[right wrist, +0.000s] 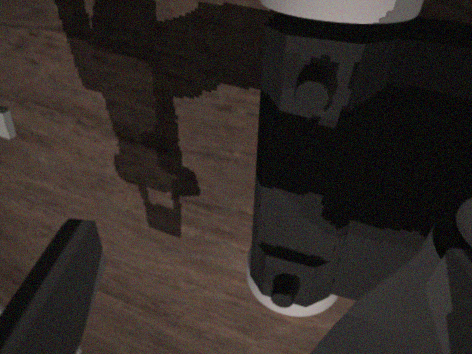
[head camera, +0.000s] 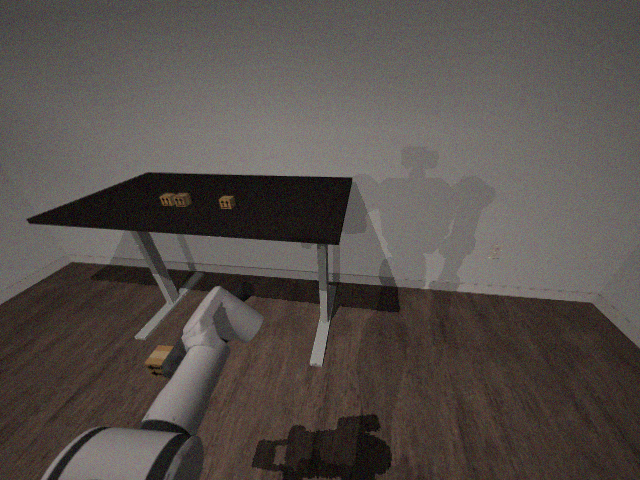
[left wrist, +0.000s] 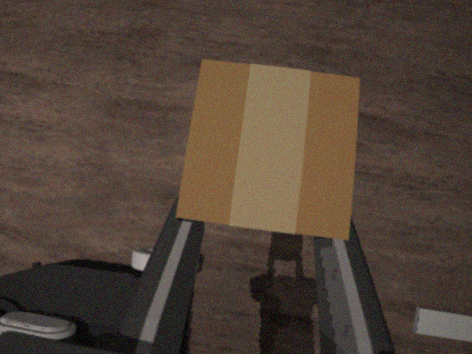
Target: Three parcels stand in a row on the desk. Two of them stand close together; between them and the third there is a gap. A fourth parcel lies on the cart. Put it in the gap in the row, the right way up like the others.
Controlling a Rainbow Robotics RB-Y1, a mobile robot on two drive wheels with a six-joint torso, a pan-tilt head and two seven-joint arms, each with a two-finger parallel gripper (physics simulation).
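Frame: origin at the robot's base, x back, y right, z up, level; centimetres.
Seen in the pictures: left gripper, fingertip midpoint: (head camera: pixel 172 361) (left wrist: pixel 260 217); right gripper, fingertip midpoint: (right wrist: pixel 269 256).
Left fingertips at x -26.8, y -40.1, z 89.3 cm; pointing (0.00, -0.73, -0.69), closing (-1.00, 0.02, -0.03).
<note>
A point is followed by its place in that frame.
Three orange-brown parcels stand in a row on the black desk (head camera: pixel 289 206) {z 95.1, x -106.0, y -23.6 cm} in the head view. The left parcel (head camera: pixel 166 199) {z 98.8, x -107.3, y -87.8 cm} and the middle parcel (head camera: pixel 182 199) {z 99.2, x -106.1, y -78.4 cm} are close together. The third parcel (head camera: pixel 226 202) {z 98.7, x -103.2, y -54.4 cm} stands to the right, across a gap. Their front arrows point up. My left gripper (left wrist: pixel 260 217) {z 89.3, x -26.8, y -40.1 cm} is shut on the fourth parcel (head camera: pixel 159 358) {z 91.9, x -26.1, y -41.9 cm} (left wrist: pixel 270 150) {z 91.9, x -27.0, y -42.0 cm}, held low in front of the desk. Its taped face shows in the left wrist view; its dark marks in the head view look sideways but are small. My right gripper (right wrist: pixel 269 256) {z 54.2, x 2.8, y 25.4 cm} is open and empty. The cart does not show.
The desk's left leg (head camera: pixel 157 268) {z 37.7, x -125.6, y -129.6 cm} and right leg (head camera: pixel 323 284) {z 39.1, x -109.9, y -8.2 cm} stand on long pale feet. A pale foot (left wrist: pixel 444 324) also shows in the left wrist view. The robot's dark base (left wrist: pixel 75 290) {z 17.0, x 24.3, y -15.8 cm} (right wrist: pixel 295 215) {z 19.1, x -0.5, y -4.1 cm} is beside the grippers. A grey wall (head camera: pixel 465 103) {z 134.4, x -150.6, y 69.1 cm} is behind the desk.
</note>
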